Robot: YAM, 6 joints.
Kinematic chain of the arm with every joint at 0, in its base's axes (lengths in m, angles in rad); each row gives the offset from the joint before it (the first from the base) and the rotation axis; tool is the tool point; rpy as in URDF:
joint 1: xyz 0 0 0.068 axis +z
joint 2: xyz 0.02 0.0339 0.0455 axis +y
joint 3: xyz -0.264 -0.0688 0 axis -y
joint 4: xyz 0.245 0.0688 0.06 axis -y
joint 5: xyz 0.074 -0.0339 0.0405 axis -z
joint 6: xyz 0.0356 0 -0.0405 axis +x
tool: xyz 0 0 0 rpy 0 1.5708 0
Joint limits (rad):
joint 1: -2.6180..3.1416
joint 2: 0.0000..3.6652
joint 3: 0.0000..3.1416
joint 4: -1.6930..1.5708
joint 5: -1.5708..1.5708
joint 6: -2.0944..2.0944
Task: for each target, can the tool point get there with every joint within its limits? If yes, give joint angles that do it. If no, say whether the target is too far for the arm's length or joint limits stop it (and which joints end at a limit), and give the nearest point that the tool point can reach.
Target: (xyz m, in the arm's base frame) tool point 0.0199 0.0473 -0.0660
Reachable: yes | joints 1.7552 2.9085 0.4880 -0.3623 0.9139 -0.0001
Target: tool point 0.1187 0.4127 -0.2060
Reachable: yes | joints 1.2680 3.2232 2.1223 -0.6397 -0.2787 1.4377
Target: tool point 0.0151 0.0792 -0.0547
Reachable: yes | joints 0.9397 2.7312 0.3825 -0.0349 -1.3236 1.3146
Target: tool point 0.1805 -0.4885 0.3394
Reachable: yes | joints 1.9639 0.4032 2.6458 1.2154 -0.6080 0.3248
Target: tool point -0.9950 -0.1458 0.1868
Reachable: no: too far | nearest point -0.6418 -0.0125 0.1602 | short by 0.378 m
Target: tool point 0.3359 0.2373 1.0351
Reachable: no: too far | nearest point 0.2161 0.1527 0.6896 | short by 0.375 m
